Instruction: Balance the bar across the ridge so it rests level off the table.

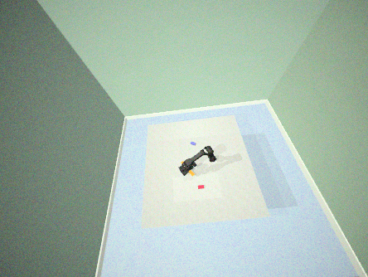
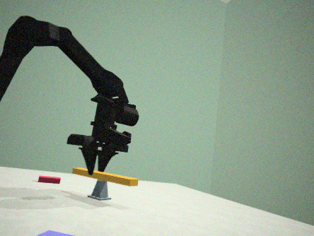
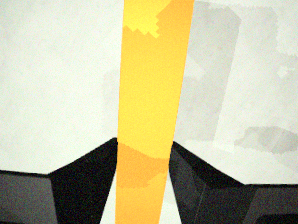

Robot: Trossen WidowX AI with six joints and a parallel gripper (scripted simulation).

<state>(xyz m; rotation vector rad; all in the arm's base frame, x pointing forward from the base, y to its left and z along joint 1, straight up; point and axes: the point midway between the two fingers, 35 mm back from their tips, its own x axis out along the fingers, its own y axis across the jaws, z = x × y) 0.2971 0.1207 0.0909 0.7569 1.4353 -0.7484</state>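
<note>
My gripper tip is 2 cm short of the orange bar and 2 cm to the left of it. Round my gripper tip: red block 11 cm behind, 19 cm to the left, 5 cm below; then purple block 9 cm behind, 37 cm to the right, 5 cm below.
</note>
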